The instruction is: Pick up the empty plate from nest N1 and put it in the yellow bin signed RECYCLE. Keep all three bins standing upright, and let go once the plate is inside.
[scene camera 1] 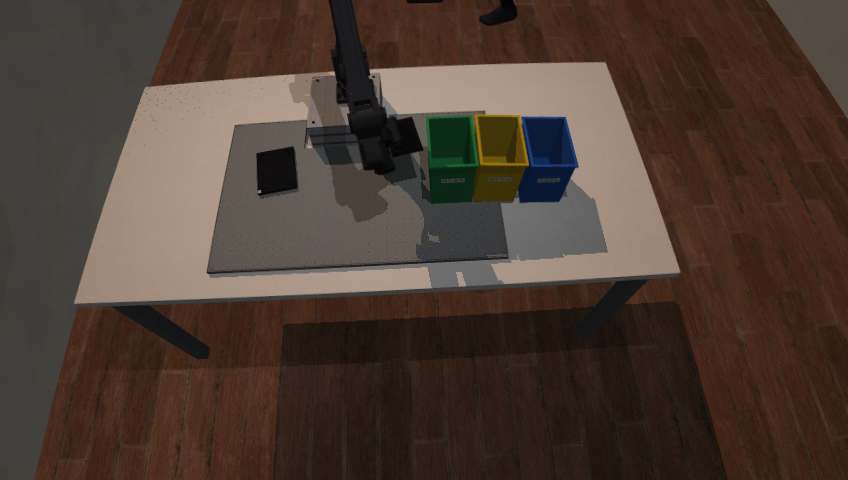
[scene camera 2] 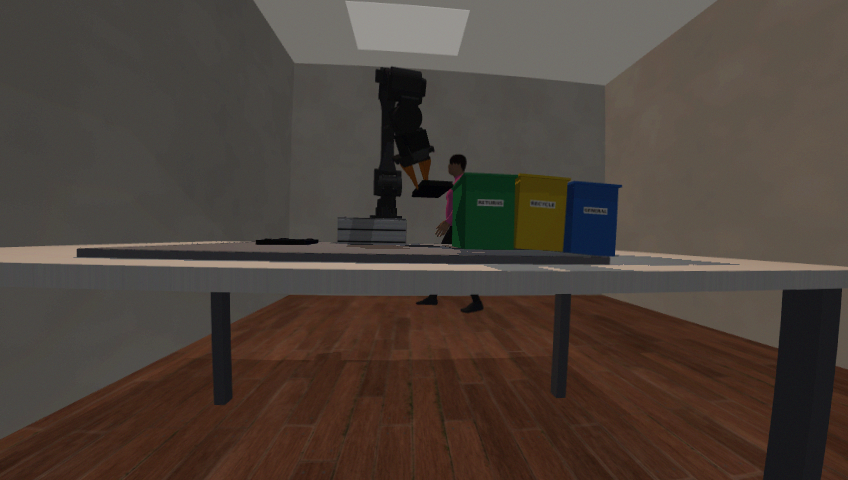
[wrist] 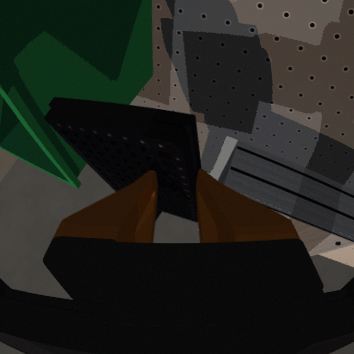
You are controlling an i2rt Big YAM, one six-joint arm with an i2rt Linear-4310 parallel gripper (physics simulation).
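Pixels of known places: gripper, fingertip midpoint: (scene camera 2: 422,187) (wrist: 176,176); arm's base, origin of the base link: (scene camera 2: 386,220).
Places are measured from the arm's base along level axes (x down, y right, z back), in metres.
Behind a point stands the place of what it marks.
Observation:
My gripper (scene camera 2: 421,182) @(x -0.075, y -0.111, z -0.284 m) (wrist: 176,176) @(x -0.075, y -0.111, z -0.284 m) is shut on the black plate (scene camera 1: 407,135) @(x -0.082, y -0.150, z -0.271 m) (scene camera 2: 435,189) @(x -0.071, y -0.147, z -0.290 m) (wrist: 122,142) @(x -0.085, y -0.136, z -0.317 m), which hangs raised and tilted to the left of the green bin (scene camera 1: 452,191) @(x 0.029, y -0.264, z -0.395 m) (scene camera 2: 484,228) @(x 0.038, y -0.250, z -0.395 m) (wrist: 135,60) @(x 0.047, y -0.209, z -0.269 m). The gap between plate and green bin looks small; contact cannot be told. The fingertips are hidden by the arm in scene camera 1. The yellow bin (scene camera 1: 492,190) @(x 0.030, y -0.379, z -0.402 m) (scene camera 2: 540,228) @(x 0.035, y -0.389, z -0.403 m) signed RECYCLE stands upright between the green bin and the blue bin (scene camera 1: 537,193) @(x 0.052, y -0.513, z -0.411 m) (scene camera 2: 590,234) @(x 0.046, y -0.520, z -0.411 m), both also upright. The black nest (scene camera 1: 276,170) @(x 0.076, y 0.262, z -0.226 m) (scene camera 2: 286,241) @(x 0.079, y 0.241, z -0.299 m) lies on the left of the mat.
The metal base block (scene camera 1: 333,104) @(x 0.001, y 0.071, z -0.042 m) (scene camera 2: 371,230) @(x 0.043, y 0.042, z -0.135 m) (wrist: 290,182) @(x 0.056, y 0.024, z -0.136 m) stands behind the perforated mat (scene camera 1: 321,243) @(x 0.087, y 0.119, z -0.493 m). The yellow bin straddles the mat's right edge, and the blue bin stands beyond it on the table (scene camera 1: 618,178) @(x 0.101, y -0.802, z -0.347 m). A person (scene camera 2: 456,178) stands behind the table.

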